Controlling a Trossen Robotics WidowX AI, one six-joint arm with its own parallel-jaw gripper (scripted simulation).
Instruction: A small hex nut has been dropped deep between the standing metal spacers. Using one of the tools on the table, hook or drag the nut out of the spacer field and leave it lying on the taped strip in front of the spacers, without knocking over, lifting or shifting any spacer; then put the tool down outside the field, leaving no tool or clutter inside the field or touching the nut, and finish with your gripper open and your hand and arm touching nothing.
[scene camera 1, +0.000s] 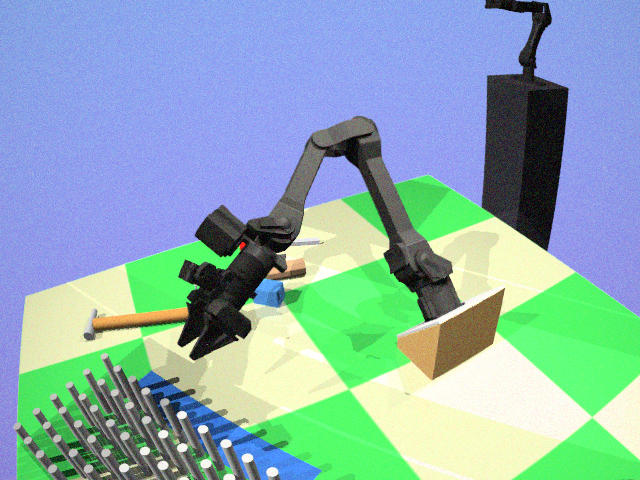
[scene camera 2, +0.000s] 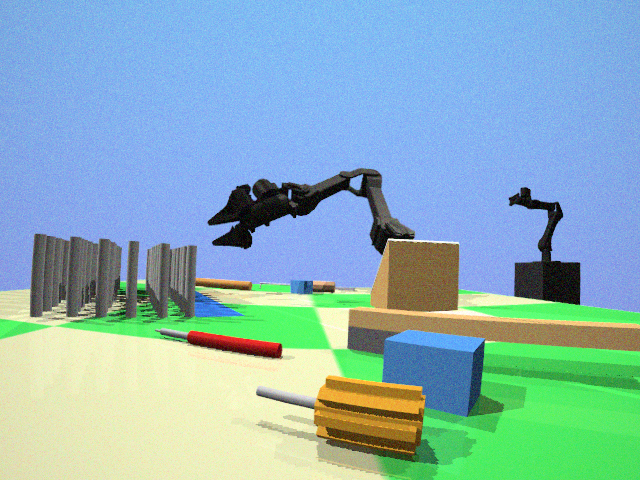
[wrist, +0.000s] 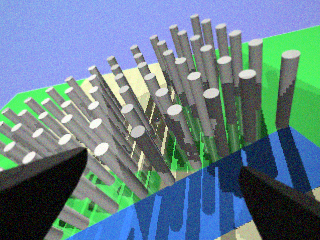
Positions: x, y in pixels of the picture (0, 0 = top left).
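Scene camera 1 shows my gripper. A red screwdriver is out of frame in scene camera 1, and an orange-handled tool is out of frame in scene camera 1 too. In scene camera 2 you'd see my gripper (210, 234), plus the red screwdriver (268, 349) and the orange-handled tool (389, 417). The wrist view has my gripper in it, but the red screwdriver is out of frame in the wrist view, and the orange-handled tool is out of frame in the wrist view as well. On my gripper, (wrist: 42, 187) and (scene camera 1: 199, 336) are the same spot.
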